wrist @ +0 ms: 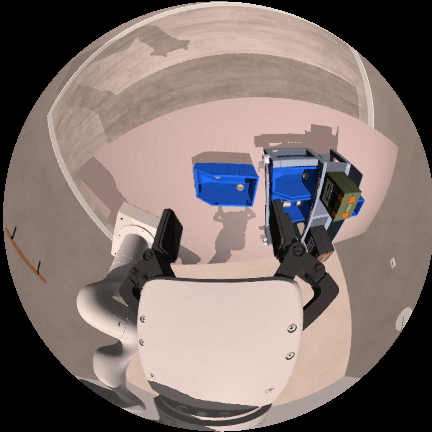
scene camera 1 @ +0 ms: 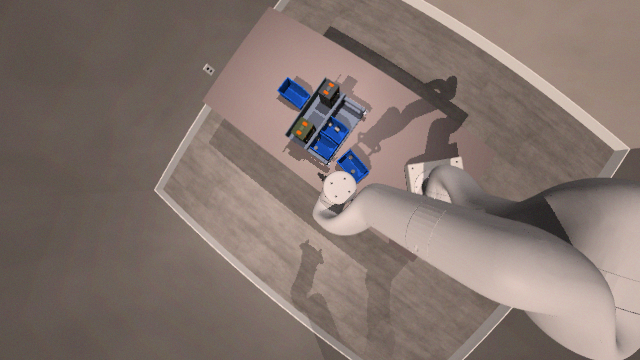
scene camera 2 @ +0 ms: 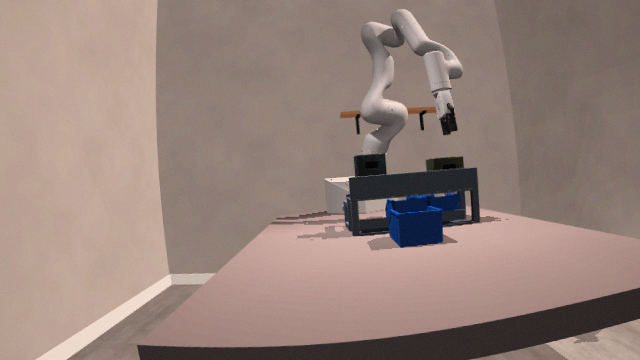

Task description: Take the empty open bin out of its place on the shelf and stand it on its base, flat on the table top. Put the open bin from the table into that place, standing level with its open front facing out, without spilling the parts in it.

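Note:
An empty blue open bin [scene camera 1: 294, 93] [scene camera 2: 417, 229] [wrist: 358, 206] stands upright on the table behind the grey shelf [scene camera 1: 316, 112] [scene camera 2: 415, 185] [wrist: 292, 162]. Another blue open bin [scene camera 1: 353, 166] [wrist: 218, 187] stands on the table before the shelf's front, with small round silver parts in it. Two blue bins with parts sit side by side in the shelf, the end one [scene camera 1: 324, 147] [wrist: 289, 181] and the middle one [scene camera 1: 335, 131] [wrist: 298, 214]. The shelf place beside the middle bin is vacant in scene camera 1. My gripper [scene camera 2: 448, 132] [wrist: 221, 213] is open and empty, high above the table.
An olive case [scene camera 1: 303, 129] [scene camera 2: 445, 162] [wrist: 342, 195] and a dark case [scene camera 1: 329, 92] [scene camera 2: 370, 165] [wrist: 319, 244] stand on top of the shelf. The robot's base plate [scene camera 1: 414, 172] [wrist: 120, 215] is at the table's near end. A wooden wall rail [scene camera 2: 350, 114] is behind the arm.

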